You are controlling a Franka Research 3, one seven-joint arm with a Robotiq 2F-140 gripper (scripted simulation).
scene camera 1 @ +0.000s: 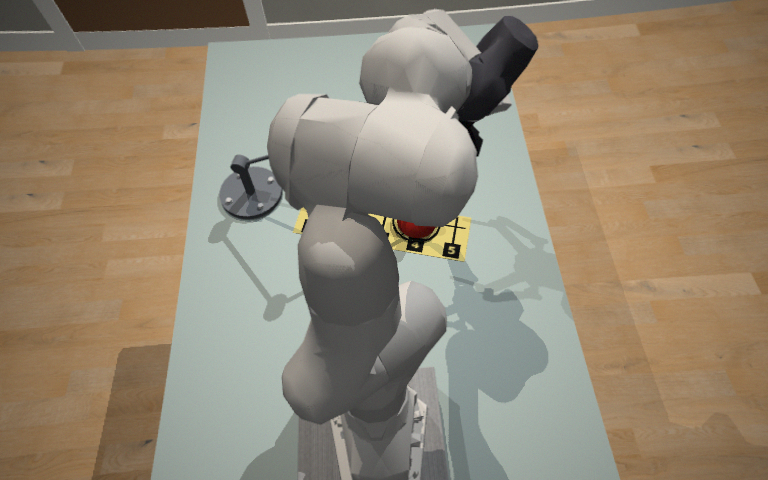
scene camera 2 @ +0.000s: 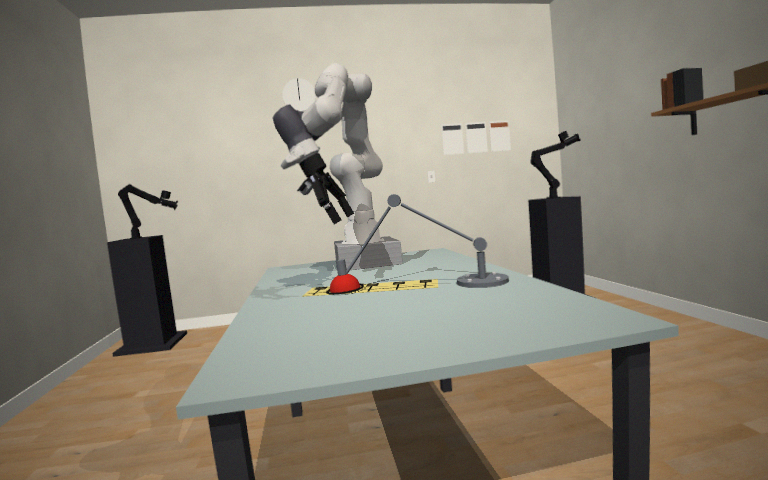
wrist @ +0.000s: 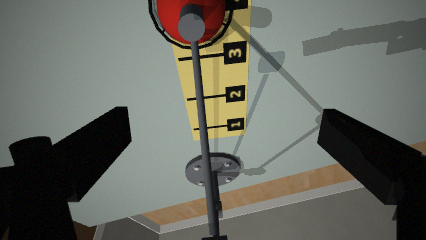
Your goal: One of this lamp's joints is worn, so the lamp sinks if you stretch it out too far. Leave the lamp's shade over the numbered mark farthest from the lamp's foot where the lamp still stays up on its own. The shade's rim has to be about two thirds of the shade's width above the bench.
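Observation:
A round grey foot is in the scene, visible in scene camera 1 at the round grey foot (scene camera 1: 255, 194), and I find the round grey foot (scene camera 2: 478, 280) and the round grey foot (wrist: 225, 168) as well. There is also a yellow numbered strip (scene camera 1: 451, 241), which is the same yellow numbered strip (scene camera 2: 432, 283) that I see from the second scene camera. As for my own gripper (scene camera 2: 344, 218), I can see my gripper (wrist: 225, 125) too.

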